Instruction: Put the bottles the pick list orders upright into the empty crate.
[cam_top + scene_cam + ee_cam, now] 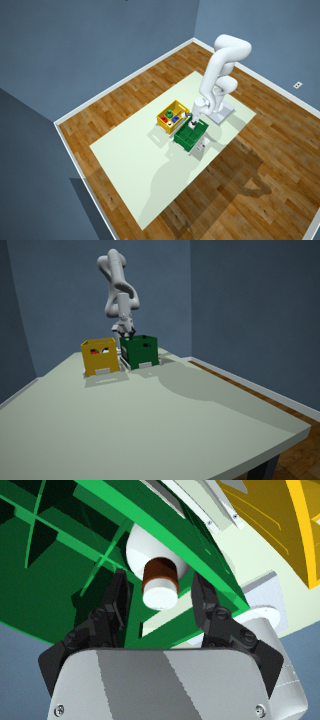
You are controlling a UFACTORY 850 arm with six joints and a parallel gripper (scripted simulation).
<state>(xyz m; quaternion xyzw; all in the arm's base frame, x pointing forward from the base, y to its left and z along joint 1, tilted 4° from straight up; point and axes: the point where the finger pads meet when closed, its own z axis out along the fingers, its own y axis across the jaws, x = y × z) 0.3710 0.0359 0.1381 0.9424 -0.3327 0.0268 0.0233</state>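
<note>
My gripper is now 190 mm short of the red bottle, 210 mm to the left of it and 70 mm above it. Round my hand: blue-label bottle 90 mm ahead, 140 mm to the right, 70 mm below; green crate 80 mm ahead, 60 mm to the left, 70 mm below; yellow crate 100 mm ahead, 180 mm to the right, 70 mm below.
</note>
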